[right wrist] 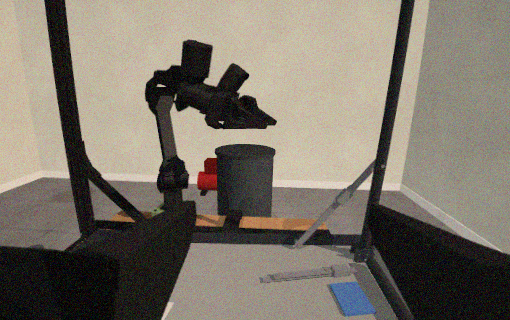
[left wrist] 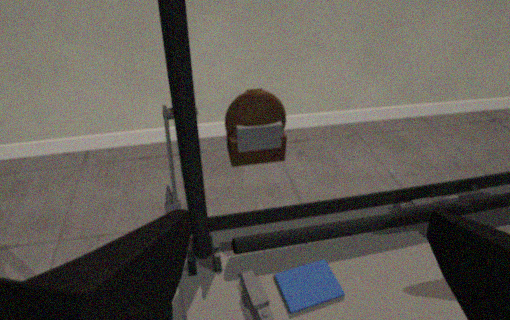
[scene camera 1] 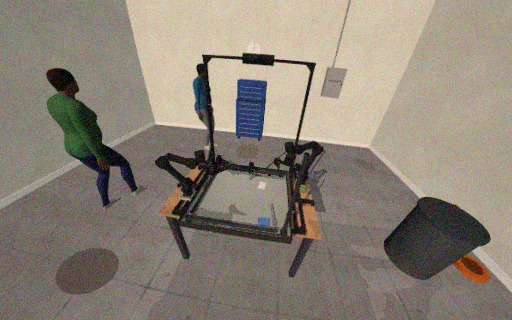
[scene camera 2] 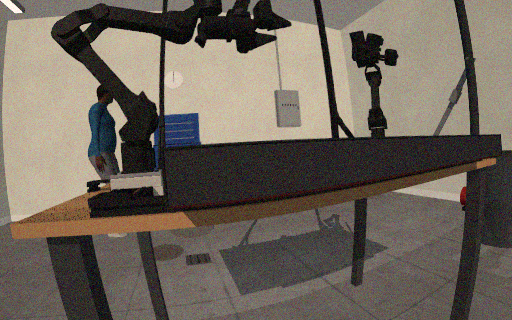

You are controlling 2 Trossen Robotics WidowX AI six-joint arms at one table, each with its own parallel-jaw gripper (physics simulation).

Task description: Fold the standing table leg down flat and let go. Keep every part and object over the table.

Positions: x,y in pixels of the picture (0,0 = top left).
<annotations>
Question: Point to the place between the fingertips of the right gripper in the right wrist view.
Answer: At 282,212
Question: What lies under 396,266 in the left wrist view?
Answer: A grey tabletop.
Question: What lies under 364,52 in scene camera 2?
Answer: The left gripper.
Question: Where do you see a blue pad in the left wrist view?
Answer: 312,284
</annotations>
